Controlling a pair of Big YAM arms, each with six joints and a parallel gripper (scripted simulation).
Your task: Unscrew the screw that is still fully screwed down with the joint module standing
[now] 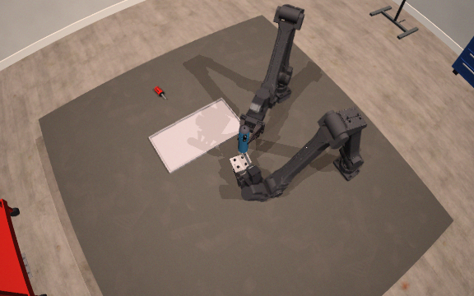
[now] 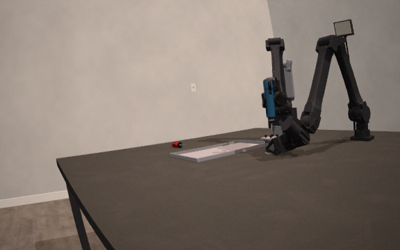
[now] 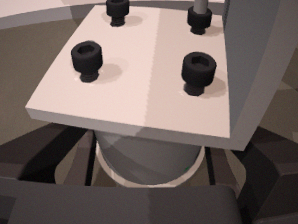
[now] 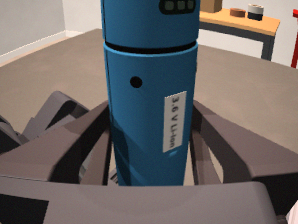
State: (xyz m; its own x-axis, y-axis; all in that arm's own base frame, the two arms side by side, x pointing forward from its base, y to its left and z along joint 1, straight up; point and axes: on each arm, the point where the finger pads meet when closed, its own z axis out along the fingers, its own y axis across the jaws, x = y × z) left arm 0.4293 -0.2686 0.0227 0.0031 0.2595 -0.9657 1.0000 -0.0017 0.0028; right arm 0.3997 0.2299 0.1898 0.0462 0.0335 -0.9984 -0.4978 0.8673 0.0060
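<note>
Now: left hand 5 cm below the white bracket plate. Also, from my left hand: red tool (9 cm ahead, 58 cm to the right, 1 cm below); then flat white tray (6 cm ahead, 26 cm to the right, 2 cm below).
</note>
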